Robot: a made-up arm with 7 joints. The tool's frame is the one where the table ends. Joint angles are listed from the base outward.
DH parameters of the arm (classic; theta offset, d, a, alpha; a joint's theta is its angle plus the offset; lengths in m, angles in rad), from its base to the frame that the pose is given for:
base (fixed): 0 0.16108 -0.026 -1.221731
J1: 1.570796 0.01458 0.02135 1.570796
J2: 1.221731 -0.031 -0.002 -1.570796
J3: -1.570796 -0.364 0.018 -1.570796
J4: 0 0.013 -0.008 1.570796
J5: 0 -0.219 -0.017 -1.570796
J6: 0 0.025 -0.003 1.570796
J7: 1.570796 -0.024 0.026 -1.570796
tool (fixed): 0 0.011 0 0
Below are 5 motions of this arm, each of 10 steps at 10 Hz.
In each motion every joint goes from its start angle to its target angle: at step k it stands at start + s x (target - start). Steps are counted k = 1, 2, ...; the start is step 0. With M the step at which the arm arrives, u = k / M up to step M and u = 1 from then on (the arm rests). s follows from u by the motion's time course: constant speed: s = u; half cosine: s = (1 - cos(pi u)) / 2; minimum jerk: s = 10 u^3 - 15 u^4 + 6 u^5.
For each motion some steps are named. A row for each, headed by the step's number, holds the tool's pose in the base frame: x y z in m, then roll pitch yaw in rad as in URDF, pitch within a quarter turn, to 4 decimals.
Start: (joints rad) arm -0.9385 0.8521 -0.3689 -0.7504 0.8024 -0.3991 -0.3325
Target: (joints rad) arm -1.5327 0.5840 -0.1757 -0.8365 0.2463 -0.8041 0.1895
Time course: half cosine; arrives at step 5
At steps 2, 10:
2: 0.5264 0.2629 0.1433 2.2380 -0.3085 1.7459
10: 0.5353 0.1088 0.3457 1.6081 -0.3589 1.4245

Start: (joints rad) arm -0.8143 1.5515 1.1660 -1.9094 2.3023 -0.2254 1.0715
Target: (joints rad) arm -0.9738 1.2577 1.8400 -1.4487 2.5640 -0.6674 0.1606
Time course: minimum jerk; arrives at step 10
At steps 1, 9, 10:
1: -0.0139 0.2917 0.4035 1.9811 -0.4364 -0.6057
9: -0.0053 0.5030 0.2469 -0.0856 -0.9551 0.4610
10: -0.0041 0.5043 0.2448 -0.1004 -0.9509 0.4634

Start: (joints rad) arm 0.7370 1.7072 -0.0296 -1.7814 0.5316 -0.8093 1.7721
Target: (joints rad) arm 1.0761 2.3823 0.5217 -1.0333 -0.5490 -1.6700 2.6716
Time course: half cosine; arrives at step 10
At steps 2, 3, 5, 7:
2: 0.1083 0.4145 0.0911 -2.6418 0.9341 1.2061
3: 0.1284 0.4231 0.1235 -2.5224 0.8779 1.1902
5: 0.1871 0.4246 0.2035 -2.0742 0.7397 1.2657
7: 0.2510 0.4001 0.2696 -1.5878 0.5226 1.4364

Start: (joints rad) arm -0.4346 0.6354 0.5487 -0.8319 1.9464 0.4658 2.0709
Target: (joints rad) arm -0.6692 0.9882 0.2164 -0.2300 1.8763 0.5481 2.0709
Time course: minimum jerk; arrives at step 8
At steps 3, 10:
3: 0.3320 0.3723 -0.1114 -0.0912 -0.5218 -1.3546
10: 0.3232 0.4531 -0.0619 -0.3678 -0.3168 -1.1506

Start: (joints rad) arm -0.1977 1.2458 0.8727 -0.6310 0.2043 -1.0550 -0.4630
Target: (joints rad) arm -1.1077 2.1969 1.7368 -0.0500 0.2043 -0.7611 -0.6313
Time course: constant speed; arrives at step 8
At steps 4, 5, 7, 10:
4: -0.0557 0.6012 0.2935 1.9148 0.4037 -2.8545
5: -0.0894 0.5942 0.3164 2.0086 0.5967 -2.8377
7: -0.1604 0.5749 0.3395 2.1956 0.9781 -2.8221
10: -0.1969 0.5626 0.3412 2.2692 1.1662 -2.8329

